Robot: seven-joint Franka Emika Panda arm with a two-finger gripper.
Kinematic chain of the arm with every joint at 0, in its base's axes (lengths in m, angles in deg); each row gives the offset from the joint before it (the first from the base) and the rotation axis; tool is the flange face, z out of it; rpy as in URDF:
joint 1: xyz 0 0 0.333 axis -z
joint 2: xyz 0 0 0 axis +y
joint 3: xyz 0 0 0.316 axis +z
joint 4: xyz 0.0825 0 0 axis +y
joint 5: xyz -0.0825 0 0.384 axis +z
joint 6: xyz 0 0 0 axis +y
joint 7: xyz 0.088 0 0 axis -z
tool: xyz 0 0 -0.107 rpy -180 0 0
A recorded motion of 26 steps. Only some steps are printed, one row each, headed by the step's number.
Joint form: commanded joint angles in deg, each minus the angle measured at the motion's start. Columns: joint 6, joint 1, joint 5, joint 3, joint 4, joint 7, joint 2.
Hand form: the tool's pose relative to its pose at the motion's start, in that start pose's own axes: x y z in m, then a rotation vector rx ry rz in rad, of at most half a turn. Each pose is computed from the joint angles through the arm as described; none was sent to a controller.
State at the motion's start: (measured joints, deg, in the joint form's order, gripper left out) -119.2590 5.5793 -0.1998 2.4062 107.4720 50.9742 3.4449
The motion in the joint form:
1: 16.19 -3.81 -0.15 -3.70 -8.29 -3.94 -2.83
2: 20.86 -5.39 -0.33 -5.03 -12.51 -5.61 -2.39
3: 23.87 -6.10 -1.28 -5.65 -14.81 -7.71 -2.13
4: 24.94 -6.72 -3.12 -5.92 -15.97 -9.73 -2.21
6: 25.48 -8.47 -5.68 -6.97 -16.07 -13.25 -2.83
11: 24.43 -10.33 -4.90 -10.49 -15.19 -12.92 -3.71
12: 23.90 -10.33 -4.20 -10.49 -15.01 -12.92 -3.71
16: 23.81 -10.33 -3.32 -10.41 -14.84 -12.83 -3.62
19: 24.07 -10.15 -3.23 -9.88 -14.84 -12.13 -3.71
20: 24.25 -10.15 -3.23 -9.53 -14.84 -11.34 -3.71
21: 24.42 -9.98 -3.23 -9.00 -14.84 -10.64 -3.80
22: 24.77 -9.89 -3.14 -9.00 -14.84 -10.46 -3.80
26: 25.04 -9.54 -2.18 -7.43 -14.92 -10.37 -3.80
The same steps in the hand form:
1: -0.0067 0.0063 -0.0740 -0.0703 -0.0541 -0.0711
2: -0.0070 0.0030 -0.0976 -0.0834 -0.0629 -0.1048
3: -0.0067 0.0037 -0.1098 -0.1060 -0.0636 -0.1451
4: -0.0069 0.0036 -0.1188 -0.1244 -0.0406 -0.1902
6: -0.0104 0.0045 -0.1258 -0.1511 -0.0114 -0.2684
11: -0.0002 0.0161 -0.1289 -0.1303 -0.0078 -0.2329
12: -0.0007 0.0148 -0.1281 -0.1173 -0.0120 -0.2318
16: -0.0025 0.0131 -0.1258 -0.1086 -0.0246 -0.2297
19: -0.0057 0.0116 -0.1263 -0.1090 -0.0276 -0.2232
20: -0.0086 0.0097 -0.1261 -0.1109 -0.0293 -0.2154
21: -0.0117 0.0080 -0.1268 -0.1115 -0.0300 -0.2093
22: -0.0115 0.0090 -0.1263 -0.1150 -0.0350 -0.2042
26: -0.0225 0.0010 -0.1266 -0.1044 -0.0502 -0.2215

